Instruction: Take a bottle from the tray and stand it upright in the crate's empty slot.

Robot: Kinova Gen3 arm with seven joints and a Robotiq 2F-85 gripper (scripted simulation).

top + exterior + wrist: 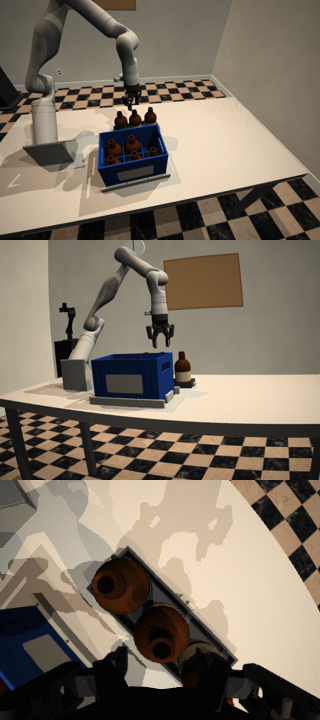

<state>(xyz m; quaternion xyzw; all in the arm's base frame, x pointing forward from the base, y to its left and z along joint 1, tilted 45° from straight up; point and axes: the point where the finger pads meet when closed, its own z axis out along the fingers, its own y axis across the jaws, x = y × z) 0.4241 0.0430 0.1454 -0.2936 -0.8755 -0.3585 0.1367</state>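
The dark tray is 180 mm below my hand. Round my hand: crate: 240 mm to the right, 110 mm below, 20 mm behind.
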